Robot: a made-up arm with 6 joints. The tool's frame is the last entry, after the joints. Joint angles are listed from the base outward. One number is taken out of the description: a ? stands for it. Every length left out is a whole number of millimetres.
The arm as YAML. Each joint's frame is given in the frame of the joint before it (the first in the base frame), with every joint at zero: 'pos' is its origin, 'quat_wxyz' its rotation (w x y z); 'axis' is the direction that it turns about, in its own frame. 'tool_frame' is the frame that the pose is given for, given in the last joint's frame.
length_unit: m
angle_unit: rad
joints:
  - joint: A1
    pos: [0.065, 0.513, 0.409]
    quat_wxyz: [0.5, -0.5, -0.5, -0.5]
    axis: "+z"
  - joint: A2
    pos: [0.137, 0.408, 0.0]
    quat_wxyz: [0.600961, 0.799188, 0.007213, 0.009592]
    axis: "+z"
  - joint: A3
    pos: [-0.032, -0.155, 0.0]
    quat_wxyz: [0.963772, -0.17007, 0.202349, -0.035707]
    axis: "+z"
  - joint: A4
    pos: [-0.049, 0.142, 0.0]
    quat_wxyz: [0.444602, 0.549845, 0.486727, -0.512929]
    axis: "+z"
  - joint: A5
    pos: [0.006, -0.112, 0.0]
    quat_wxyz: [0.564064, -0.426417, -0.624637, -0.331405]
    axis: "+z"
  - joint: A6
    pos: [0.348, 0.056, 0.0]
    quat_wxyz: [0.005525, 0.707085, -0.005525, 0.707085]
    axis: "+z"
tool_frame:
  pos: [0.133, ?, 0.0]
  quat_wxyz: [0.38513, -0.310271, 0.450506, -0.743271]
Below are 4 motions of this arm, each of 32 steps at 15 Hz.
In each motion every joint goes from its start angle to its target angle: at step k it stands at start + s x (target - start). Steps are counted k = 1, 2, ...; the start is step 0. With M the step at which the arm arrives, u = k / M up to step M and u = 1 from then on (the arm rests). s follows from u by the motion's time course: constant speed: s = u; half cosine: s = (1 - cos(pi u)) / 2; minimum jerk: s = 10 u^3 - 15 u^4 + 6 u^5.
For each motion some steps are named. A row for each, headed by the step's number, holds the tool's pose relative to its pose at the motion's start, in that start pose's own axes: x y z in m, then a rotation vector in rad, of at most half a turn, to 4 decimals.
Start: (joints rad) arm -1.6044 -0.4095 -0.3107 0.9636 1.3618 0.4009
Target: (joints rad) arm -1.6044 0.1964 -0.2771 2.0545 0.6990 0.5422
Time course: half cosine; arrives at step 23
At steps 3, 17, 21, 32:
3: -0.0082 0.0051 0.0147 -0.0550 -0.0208 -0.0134
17: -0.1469 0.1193 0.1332 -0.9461 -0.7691 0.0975
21: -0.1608 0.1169 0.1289 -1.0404 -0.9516 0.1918
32: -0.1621 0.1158 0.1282 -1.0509 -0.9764 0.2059

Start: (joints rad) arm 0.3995 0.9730 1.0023 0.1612 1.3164 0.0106
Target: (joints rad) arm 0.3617 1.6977 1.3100 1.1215 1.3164 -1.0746
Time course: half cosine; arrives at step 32
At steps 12, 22, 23, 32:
12: -0.0238 0.0769 0.0821 -0.3454 0.4223 -0.3551
22: 0.0388 0.2278 0.0908 -0.8877 0.9433 -0.8976
23: 0.0456 0.2392 0.0842 -0.9350 0.9766 -0.9428
32: 0.0737 0.2867 0.0418 -1.1588 1.1028 -1.1500

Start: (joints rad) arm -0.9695 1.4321 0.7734 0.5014 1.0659 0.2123
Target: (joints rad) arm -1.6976 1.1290 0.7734 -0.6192 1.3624 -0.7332
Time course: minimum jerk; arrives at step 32
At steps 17, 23, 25, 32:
17: -0.0737 -0.0109 -0.2015 0.6042 0.8984 -0.0400
23: -0.1162 0.0430 -0.3301 0.9196 1.2383 0.1529
25: -0.1244 0.0620 -0.3554 0.9815 1.2928 0.2146
32: -0.1326 0.0860 -0.3813 1.0461 1.3442 0.2907

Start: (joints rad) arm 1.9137 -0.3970 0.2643 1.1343 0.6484 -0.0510
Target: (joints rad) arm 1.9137 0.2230 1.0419 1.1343 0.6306 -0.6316
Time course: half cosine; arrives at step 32
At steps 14, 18, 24, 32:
14: 0.0777 0.0577 0.1109 -0.4729 0.2861 0.1956
18: 0.1090 0.1095 0.1423 -0.7268 0.4115 0.2573
24: 0.1377 0.1882 0.1548 -1.0809 0.5547 0.3070
32: 0.1466 0.2332 0.1470 -1.2928 0.6227 0.3203

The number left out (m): 0.123
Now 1 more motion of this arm.
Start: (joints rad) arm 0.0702 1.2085 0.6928 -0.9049 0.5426 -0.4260
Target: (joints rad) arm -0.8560 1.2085 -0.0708 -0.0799 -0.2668 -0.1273
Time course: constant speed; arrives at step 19
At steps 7, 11, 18, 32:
7: -0.0154 -0.1496 -0.3204 0.6610 -0.5027 0.0971
11: 0.0224 -0.1364 -0.5186 1.0960 -0.7710 0.0982
18: 0.1260 0.0461 -0.7398 1.9329 -1.1843 0.0008
32: 0.1398 0.0803 -0.7507 2.0591 -1.2354 -0.0235

